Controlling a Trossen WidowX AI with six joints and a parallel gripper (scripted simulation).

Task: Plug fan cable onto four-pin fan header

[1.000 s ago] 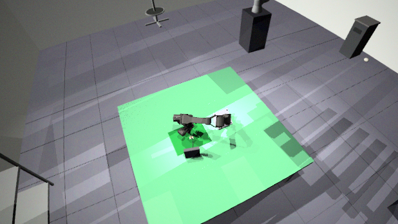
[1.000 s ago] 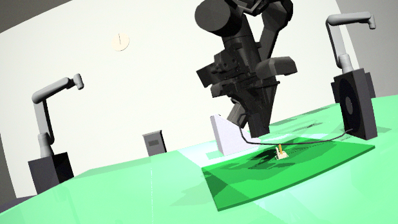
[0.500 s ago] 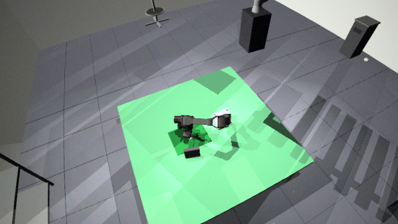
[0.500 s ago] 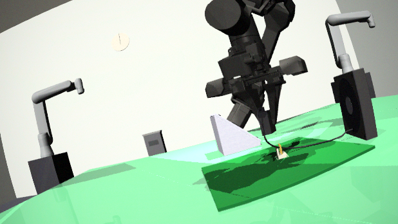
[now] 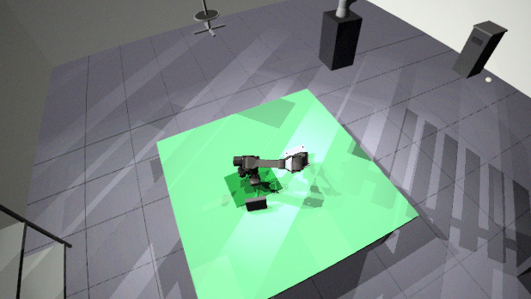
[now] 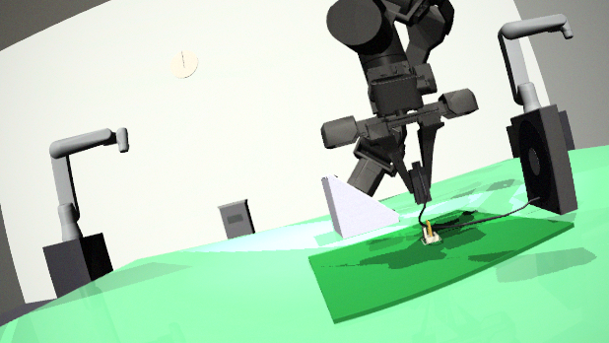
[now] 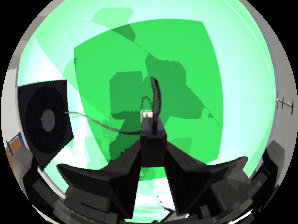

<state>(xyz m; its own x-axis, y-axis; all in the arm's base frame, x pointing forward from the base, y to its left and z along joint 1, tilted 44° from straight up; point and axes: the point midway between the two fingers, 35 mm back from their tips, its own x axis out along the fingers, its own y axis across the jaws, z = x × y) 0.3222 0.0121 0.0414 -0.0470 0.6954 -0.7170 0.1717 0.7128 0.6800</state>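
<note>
Now: gripper tip 60 mm above the cream four-pin fan header. Round my gripper tip: dark green board 80 mm below, 20 mm to the right, 10 mm ahead; then black fan 150 mm to the left, 50 mm ahead; then black plug 10 mm ahead, 10 mm above.
</note>
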